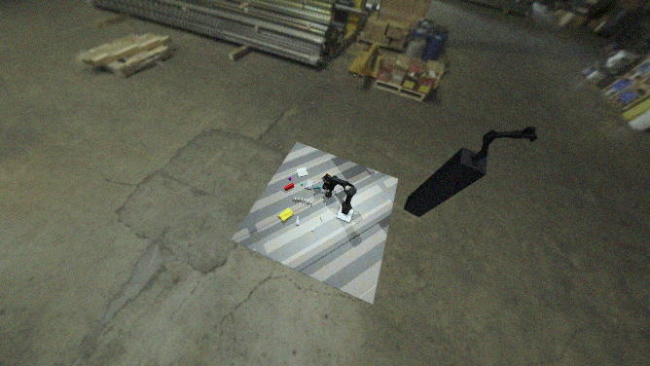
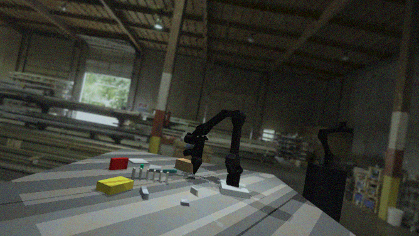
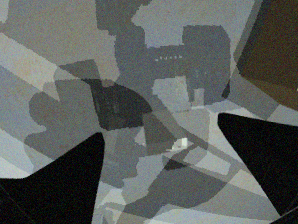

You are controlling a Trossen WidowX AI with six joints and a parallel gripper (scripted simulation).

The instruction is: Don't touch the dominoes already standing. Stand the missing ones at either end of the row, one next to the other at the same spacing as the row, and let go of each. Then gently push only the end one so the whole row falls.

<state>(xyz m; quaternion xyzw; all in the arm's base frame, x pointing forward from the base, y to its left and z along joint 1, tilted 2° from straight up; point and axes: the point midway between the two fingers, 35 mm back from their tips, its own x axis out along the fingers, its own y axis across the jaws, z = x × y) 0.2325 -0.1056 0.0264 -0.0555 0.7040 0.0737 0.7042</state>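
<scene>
My gripper tip is 15 cm short of the teal bar, 1 cm to the right of it and 2 cm above it. The rest, counted from my gripper tip: green piece 30 cm ahead, 7 cm to the left, 2 cm below; then tan box 8 cm ahead, 14 cm to the right; then grey flat plate 23 cm ahead, 3 cm to the left, 2 cm below.
</scene>
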